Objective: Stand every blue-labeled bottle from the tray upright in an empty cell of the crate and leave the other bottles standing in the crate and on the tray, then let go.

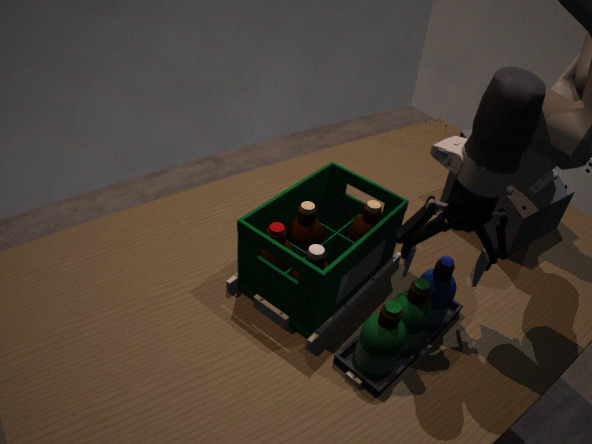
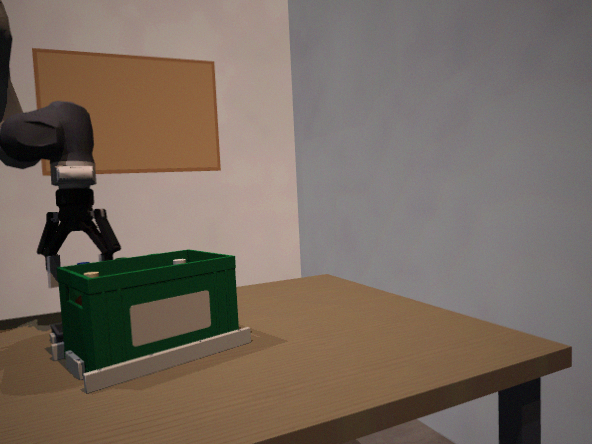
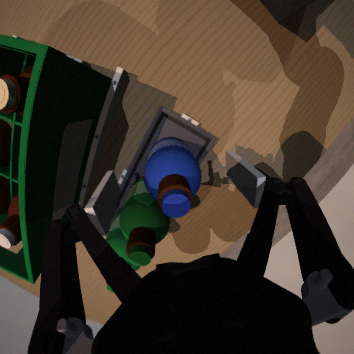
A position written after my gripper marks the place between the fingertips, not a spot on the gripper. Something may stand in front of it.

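There is a blue-labeled bottle [image 1: 443, 286] here, and I find the bottle again at [image 3: 172, 176]. As for my gripper [image 1: 438, 275], I can see it at [image 2: 80, 286] too, and image 3 gives me another sight of the gripper [image 3: 171, 171].
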